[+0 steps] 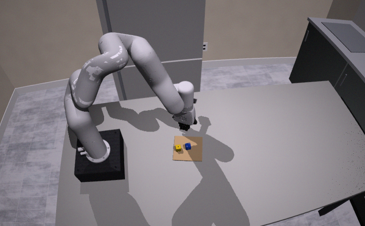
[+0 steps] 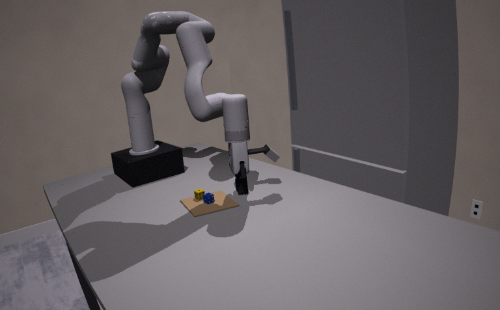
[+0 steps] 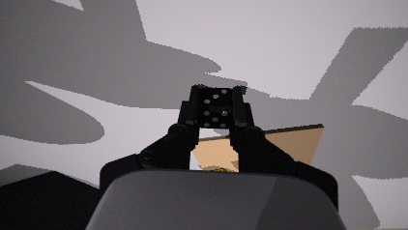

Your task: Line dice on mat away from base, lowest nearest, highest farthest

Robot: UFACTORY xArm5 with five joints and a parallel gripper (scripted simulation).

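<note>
Now: hand 2 cm past the blue die, 12 cm to the left of it and 1 cm above it. The rest, counted from my hand: black die (1 cm below); then mat (2 cm behind, 12 cm to the right, 2 cm below); then yellow die (6 cm behind, 12 cm to the right, 1 cm below).
</note>
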